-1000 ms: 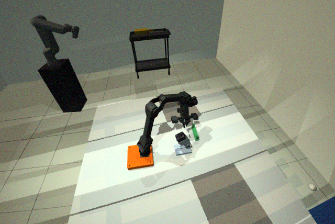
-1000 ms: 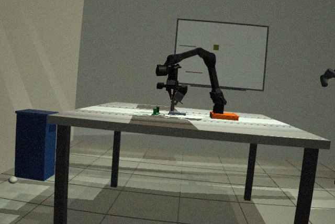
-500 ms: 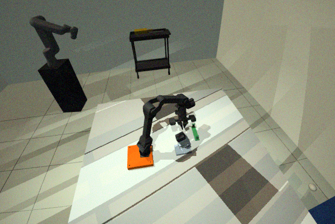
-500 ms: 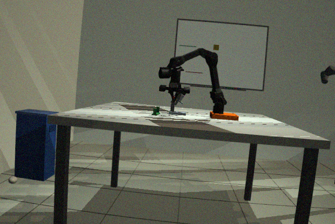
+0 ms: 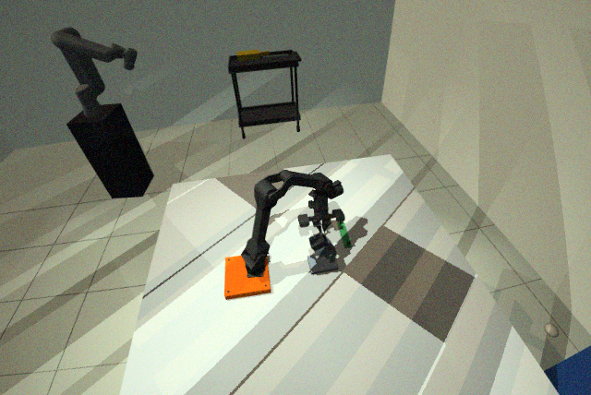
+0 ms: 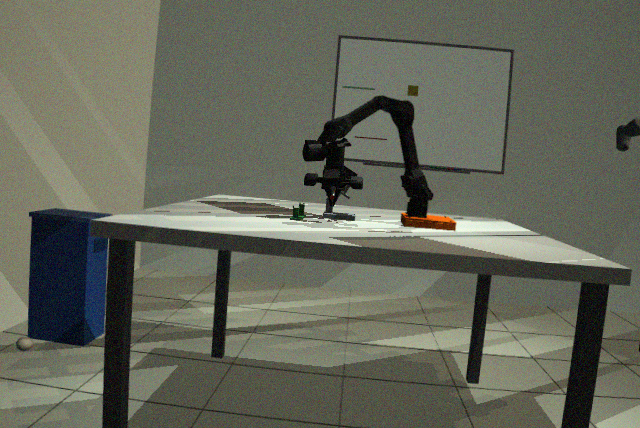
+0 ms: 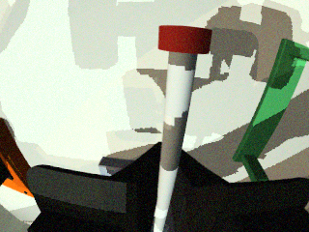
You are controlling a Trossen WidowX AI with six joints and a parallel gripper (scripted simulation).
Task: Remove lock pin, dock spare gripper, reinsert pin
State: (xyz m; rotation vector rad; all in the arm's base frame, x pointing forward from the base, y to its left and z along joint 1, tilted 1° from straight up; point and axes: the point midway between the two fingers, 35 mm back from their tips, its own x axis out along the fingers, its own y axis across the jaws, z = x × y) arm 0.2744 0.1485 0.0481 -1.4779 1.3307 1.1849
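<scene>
My gripper tip is 110 mm to the left of the socket. Also, from my gripper tip: green bracket 100 mm ahead, 30 mm to the left, 20 mm below; spare gripper 10 mm behind, 110 mm to the right, 70 mm above.
</scene>
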